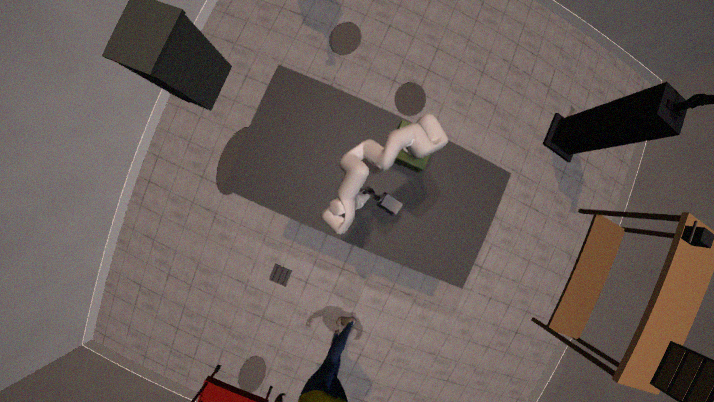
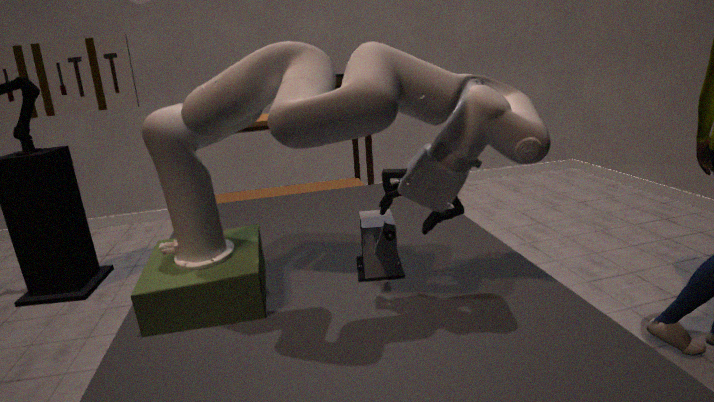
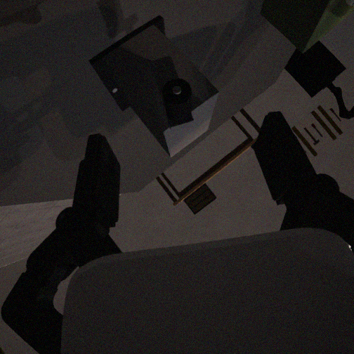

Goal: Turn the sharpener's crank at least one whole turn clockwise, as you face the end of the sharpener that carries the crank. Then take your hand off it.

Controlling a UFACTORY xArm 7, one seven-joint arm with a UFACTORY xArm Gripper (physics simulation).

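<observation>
The sharpener (image 1: 391, 203) (image 2: 371, 247) (image 3: 197, 121) stands upright on the mat, with a pale top and a dark base plate. Its crank hub (image 2: 389, 234) (image 3: 177, 91) is a dark round disc with a small lighter centre, on the end facing my gripper. I cannot make out the crank's arm and handle against the dark body. My gripper (image 1: 371, 193) (image 2: 404, 220) (image 3: 185, 139) is wide open and empty. It tilts down above and in front of the crank end, its fingers apart from the crank.
The arm stands on a green block (image 1: 412, 162) (image 2: 200, 310) on the grey mat (image 1: 300, 110) (image 2: 200, 370). A person (image 1: 335, 365) (image 2: 675, 335) is on the floor beyond the mat. A black pedestal (image 1: 620, 122) (image 2: 45, 225) and a wooden workbench (image 1: 667, 300) stand off the mat.
</observation>
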